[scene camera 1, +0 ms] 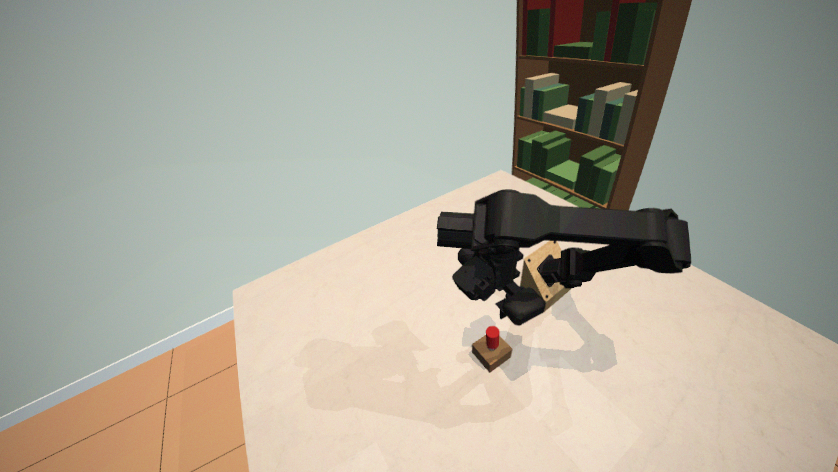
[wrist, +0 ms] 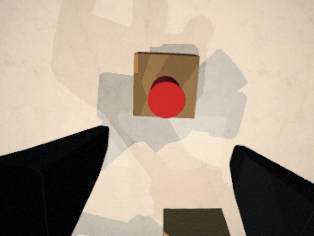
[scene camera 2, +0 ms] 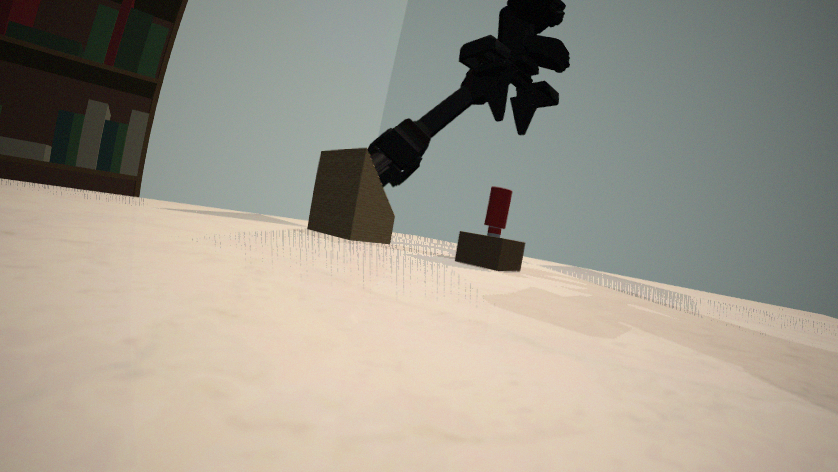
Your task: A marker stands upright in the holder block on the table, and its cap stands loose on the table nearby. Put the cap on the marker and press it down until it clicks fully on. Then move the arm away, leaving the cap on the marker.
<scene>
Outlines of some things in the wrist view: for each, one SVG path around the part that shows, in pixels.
My gripper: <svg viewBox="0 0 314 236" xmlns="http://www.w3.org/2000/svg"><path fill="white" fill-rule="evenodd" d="M235 145L232 155L230 155L229 170L230 177L232 177L235 203L237 203L246 236L314 236L314 183L302 178L301 175L294 174L293 171L287 170L286 167L270 161L270 159L263 157L257 151L247 149L245 146ZM109 126L90 127L90 129L78 131L76 134L56 139L56 141L41 143L41 145L29 147L29 149L17 151L17 153L0 155L0 236L72 235L73 230L76 228L77 220L80 219L85 204L88 202L89 195L94 189L94 183L96 183L98 174L100 174L102 163L104 163L109 146Z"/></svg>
A red cap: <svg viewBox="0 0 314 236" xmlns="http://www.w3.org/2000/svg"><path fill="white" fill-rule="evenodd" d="M154 79L148 93L149 109L157 117L172 118L180 113L182 107L184 107L184 91L182 91L178 82L174 81L173 78L160 77Z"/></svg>
</scene>
